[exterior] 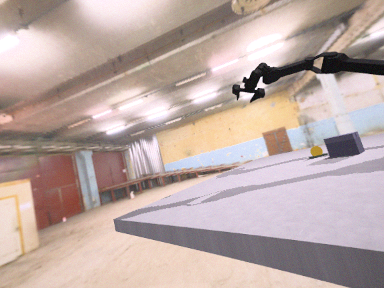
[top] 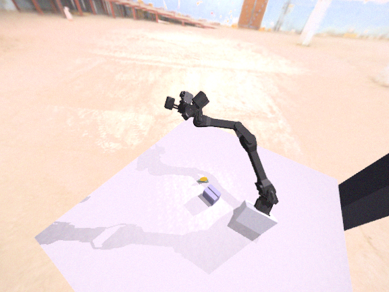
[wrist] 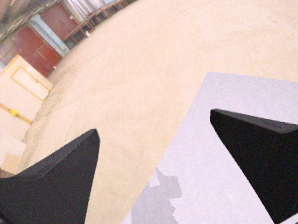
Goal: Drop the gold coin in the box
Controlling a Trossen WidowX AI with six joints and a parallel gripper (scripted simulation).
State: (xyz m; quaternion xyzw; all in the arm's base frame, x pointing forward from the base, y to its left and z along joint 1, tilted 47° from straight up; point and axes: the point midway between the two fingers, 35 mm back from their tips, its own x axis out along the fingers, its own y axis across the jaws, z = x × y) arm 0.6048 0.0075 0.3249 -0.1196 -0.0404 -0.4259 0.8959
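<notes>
My gripper tip is now 38 cm above the gold coin, 27 cm past it and 14 cm to the right of it.
</notes>
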